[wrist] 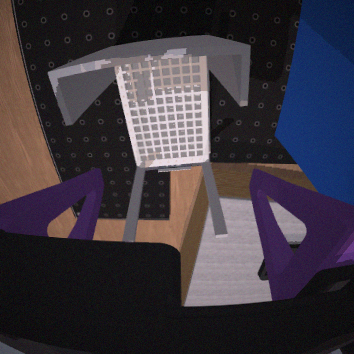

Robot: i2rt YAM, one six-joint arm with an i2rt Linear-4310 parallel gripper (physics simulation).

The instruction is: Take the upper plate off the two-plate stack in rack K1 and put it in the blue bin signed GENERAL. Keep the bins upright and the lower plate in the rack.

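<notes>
The upper plate, white with a grid of square wells, lies in rack K1 at the upper middle of the wrist view. The grey rack has a raised wall with two side wings at the plate's far end and two legs reaching toward me. The lower plate cannot be made out beneath the upper one. My gripper is open, with one purple finger on each side and the near end of the plate showing between and beyond the tips. A blue bin shows in part at the right edge; its sign does not show.
The rack stands on a black mat with small ring marks. Wooden table shows at the left. A wood-edged tray with a pale floor lies at the lower right, with a black object partly hidden behind the right finger.
</notes>
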